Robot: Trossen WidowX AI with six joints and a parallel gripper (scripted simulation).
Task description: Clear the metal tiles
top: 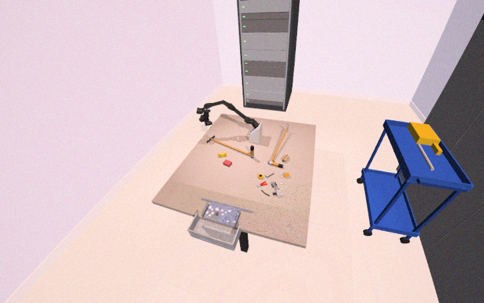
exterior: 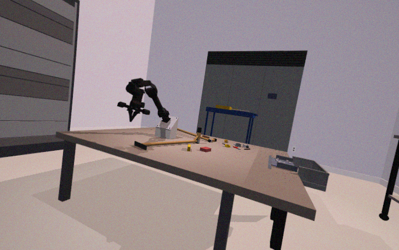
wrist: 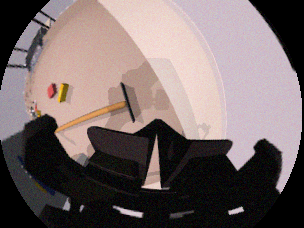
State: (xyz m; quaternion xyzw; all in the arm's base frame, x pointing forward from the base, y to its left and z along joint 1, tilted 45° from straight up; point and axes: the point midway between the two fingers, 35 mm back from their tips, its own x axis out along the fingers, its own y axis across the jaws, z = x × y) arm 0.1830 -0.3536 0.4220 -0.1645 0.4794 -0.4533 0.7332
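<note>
Now: the yellow block 250 mm ahead of my gripper tip, 340 mm to the left of it and 140 mm below it. From my gripper tip the other things lie so: yellow tape roll: 370 mm ahead, 810 mm to the left, 150 mm below; long scraper: 90 mm ahead, 350 mm to the left, 100 mm below; red block: 320 mm ahead, 440 mm to the left, 150 mm below.
</note>
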